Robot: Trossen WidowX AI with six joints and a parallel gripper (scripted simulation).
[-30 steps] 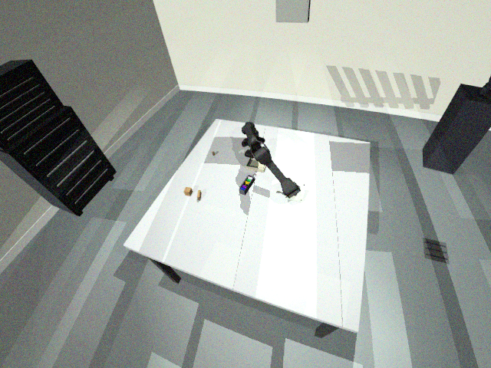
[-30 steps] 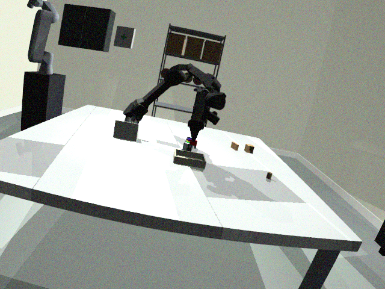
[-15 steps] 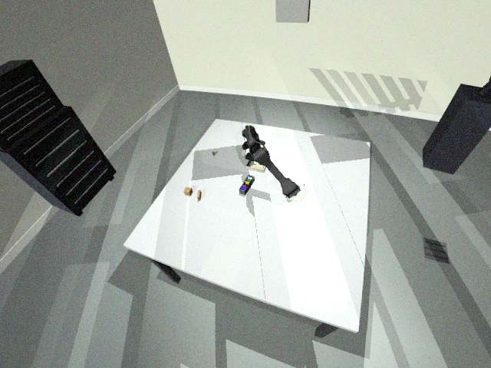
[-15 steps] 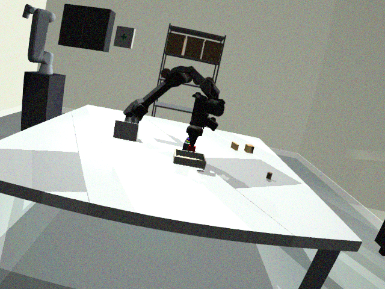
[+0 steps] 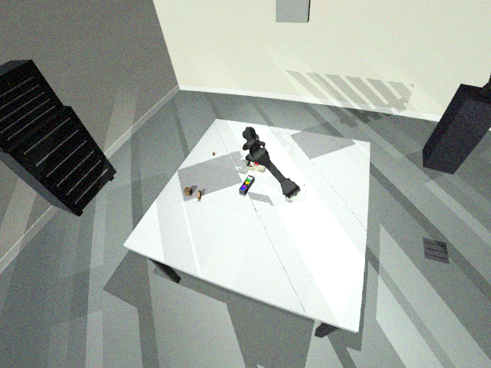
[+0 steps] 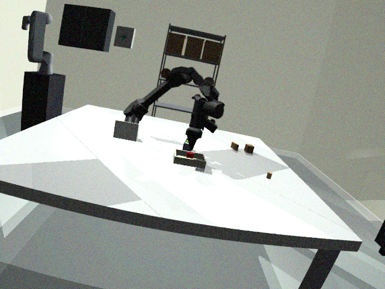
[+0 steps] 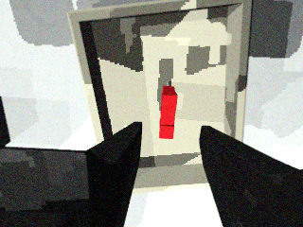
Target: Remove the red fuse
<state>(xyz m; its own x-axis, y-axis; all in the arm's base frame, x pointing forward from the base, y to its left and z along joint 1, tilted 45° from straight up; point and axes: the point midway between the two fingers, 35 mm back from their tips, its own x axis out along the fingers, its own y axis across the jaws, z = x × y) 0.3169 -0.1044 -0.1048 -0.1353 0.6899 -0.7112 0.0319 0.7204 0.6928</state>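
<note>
Right now my gripper tip is 30 mm above the red fuse. The rest, counted from my gripper tip: tray (60 mm below).
</note>
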